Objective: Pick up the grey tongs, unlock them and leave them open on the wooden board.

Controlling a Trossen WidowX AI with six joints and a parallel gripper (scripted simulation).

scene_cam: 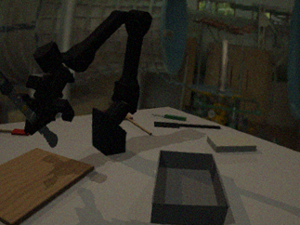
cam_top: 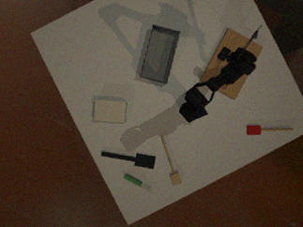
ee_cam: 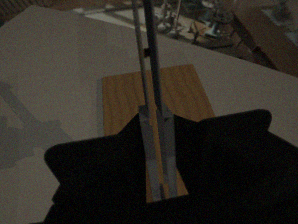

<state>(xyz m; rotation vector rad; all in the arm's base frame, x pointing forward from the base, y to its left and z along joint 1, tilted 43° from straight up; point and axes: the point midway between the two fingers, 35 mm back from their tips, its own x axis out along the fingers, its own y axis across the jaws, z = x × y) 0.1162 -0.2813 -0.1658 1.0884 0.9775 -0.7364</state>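
Now: gripper tip 14 cm above the wooden board, 3 cm past it and 1 cm to the left of it. Round my gripper tip: black spatula (79 cm to the left, 20 cm behind, 14 cm below); cream block (75 cm to the left, 13 cm below, 11 cm ahead); grey roasting tin (33 cm to the left, 23 cm ahead, 12 cm below).
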